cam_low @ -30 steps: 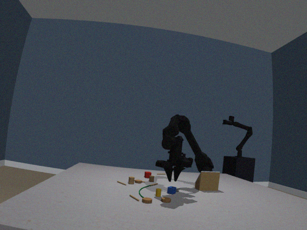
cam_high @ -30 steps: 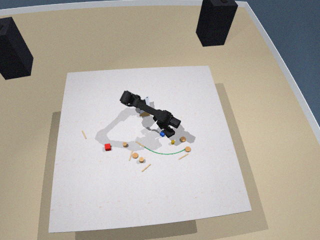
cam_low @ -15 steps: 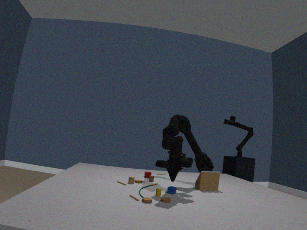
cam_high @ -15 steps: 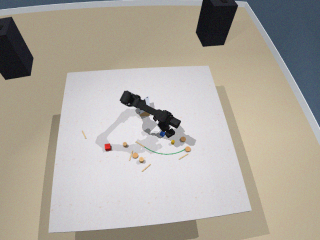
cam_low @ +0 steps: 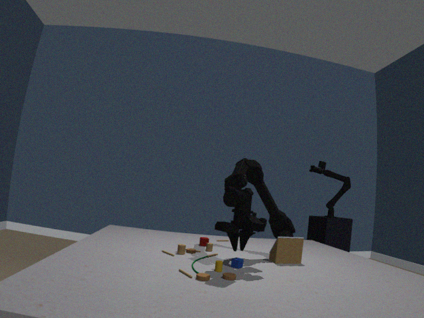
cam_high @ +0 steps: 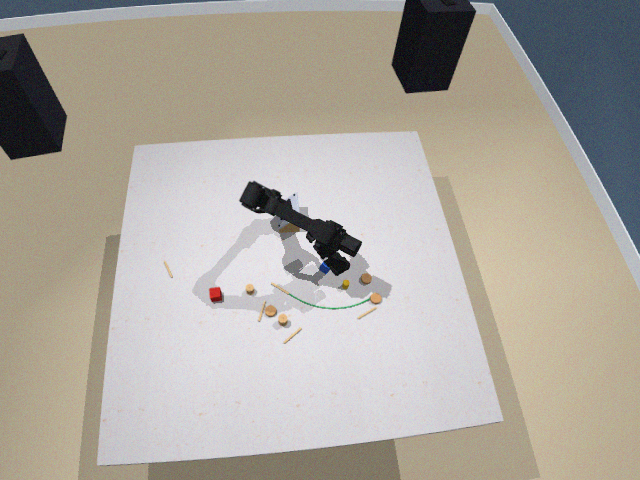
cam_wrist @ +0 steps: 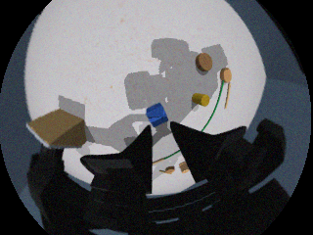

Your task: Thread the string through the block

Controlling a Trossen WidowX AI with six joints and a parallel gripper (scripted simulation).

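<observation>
Now: gripper tip 40 mm above the blue cube. From my gripper tip the other things lie so: round wooden button 150 mm ahead, 150 mm to the left, 50 mm below; red cube 30 mm ahead, 400 mm to the right, 40 mm below; yellow cylinder 80 mm ahead, 60 mm to the left, 40 mm below.
</observation>
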